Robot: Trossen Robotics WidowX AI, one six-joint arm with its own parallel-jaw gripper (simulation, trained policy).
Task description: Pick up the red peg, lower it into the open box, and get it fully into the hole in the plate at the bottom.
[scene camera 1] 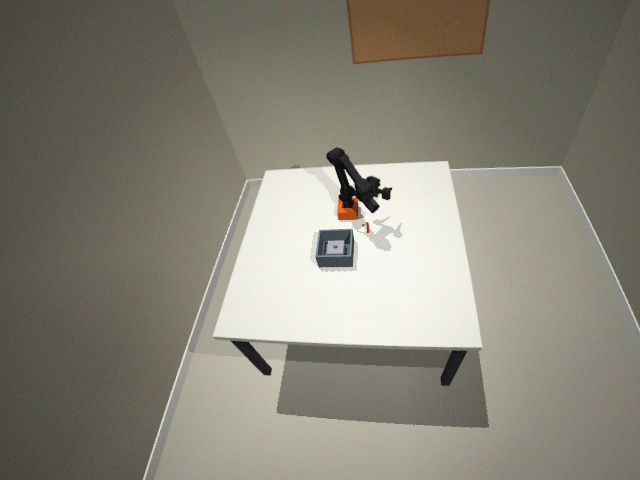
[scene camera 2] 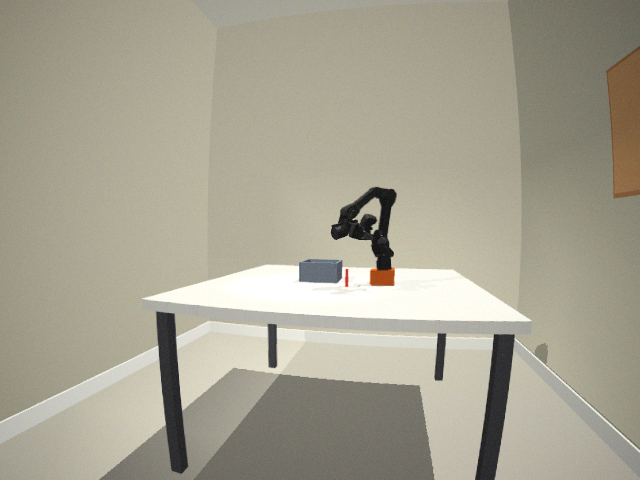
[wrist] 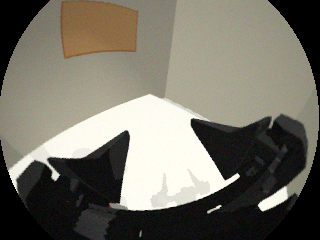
A grey box shows in scene camera 1 and in scene camera 2; in the wrist view it is out of frame. One and the same spot on the grey box: (scene camera 2: 310, 270) is (scene camera 1: 352, 252).
